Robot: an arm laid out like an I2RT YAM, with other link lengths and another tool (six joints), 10 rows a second.
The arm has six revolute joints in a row. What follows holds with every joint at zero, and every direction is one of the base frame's. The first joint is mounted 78.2 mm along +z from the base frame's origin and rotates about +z. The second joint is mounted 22.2 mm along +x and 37.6 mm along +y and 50.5 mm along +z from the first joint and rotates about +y. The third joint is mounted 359 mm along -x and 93.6 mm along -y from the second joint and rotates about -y. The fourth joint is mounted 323.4 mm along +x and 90.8 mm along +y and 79.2 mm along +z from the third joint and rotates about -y. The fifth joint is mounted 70.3 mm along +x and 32.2 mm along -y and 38.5 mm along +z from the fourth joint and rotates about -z. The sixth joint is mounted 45.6 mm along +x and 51.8 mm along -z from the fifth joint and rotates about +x. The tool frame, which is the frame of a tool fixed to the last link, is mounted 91 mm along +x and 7 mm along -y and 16 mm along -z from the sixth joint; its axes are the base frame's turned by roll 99, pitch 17.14 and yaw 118.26 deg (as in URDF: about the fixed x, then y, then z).
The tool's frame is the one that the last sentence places.
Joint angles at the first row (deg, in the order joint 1, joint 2, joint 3, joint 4, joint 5, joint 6):
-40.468, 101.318, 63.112, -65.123, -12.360, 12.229
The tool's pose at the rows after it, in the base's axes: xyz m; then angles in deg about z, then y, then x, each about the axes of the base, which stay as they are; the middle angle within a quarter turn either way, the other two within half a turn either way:
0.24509, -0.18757, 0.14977, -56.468, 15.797, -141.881
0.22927, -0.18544, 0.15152, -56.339, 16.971, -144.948
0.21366, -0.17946, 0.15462, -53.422, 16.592, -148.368
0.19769, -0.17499, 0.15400, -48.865, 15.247, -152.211
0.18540, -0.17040, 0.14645, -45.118, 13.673, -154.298
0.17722, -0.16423, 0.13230, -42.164, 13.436, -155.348
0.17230, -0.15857, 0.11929, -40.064, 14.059, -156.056
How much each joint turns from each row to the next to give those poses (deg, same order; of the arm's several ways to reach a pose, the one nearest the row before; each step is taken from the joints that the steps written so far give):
-2.012, -3.146, -3.366, 2.711, 0.569, 0.152
-1.026, -3.848, -3.322, 2.185, 1.639, 0.045
-0.087, -3.146, -2.448, 0.110, 2.841, 2.470
0.000, -2.122, -2.187, -0.218, 3.738, 3.672
0.000, -0.568, -2.206, 0.349, 2.535, 2.929
-0.001, 0.000, -2.886, 2.120, 0.830, 2.666
0.001, 0.001, -2.577, 2.534, -0.022, 2.142

